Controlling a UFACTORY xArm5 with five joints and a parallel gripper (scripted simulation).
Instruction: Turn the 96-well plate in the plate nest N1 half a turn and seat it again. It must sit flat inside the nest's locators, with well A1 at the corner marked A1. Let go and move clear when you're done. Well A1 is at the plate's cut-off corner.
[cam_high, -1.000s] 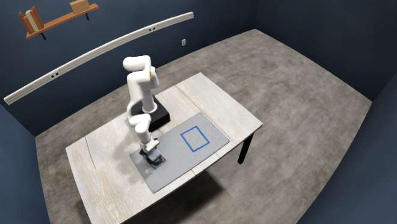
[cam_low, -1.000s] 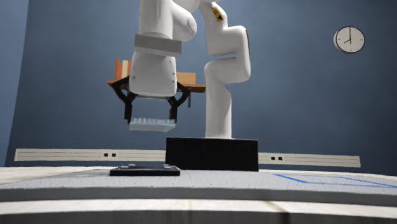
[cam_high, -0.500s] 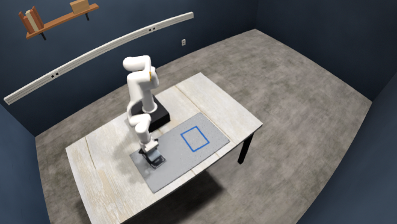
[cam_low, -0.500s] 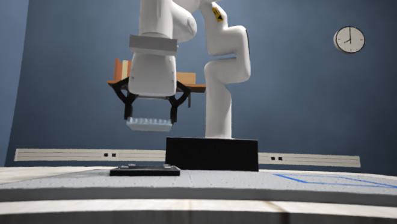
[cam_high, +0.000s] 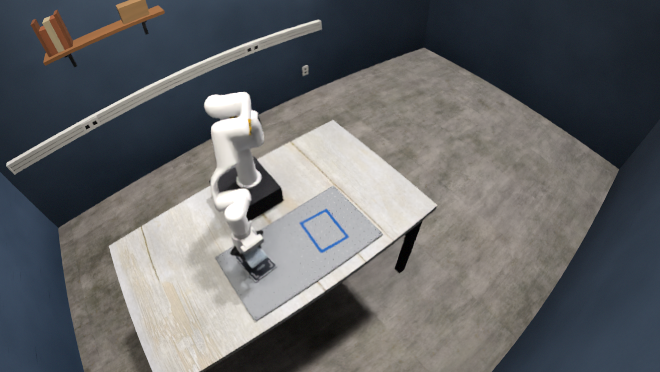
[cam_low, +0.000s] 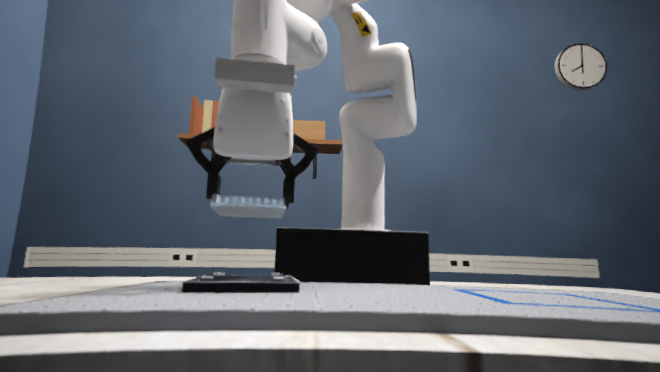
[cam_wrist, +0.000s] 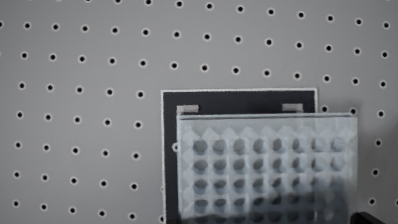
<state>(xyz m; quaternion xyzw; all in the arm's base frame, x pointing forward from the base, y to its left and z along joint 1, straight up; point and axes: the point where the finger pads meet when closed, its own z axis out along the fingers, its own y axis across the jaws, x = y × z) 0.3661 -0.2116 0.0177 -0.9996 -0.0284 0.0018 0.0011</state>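
Right now the black plate nest is 100 mm below my hand. Also, from my hand: 96-well plate (10 mm below).
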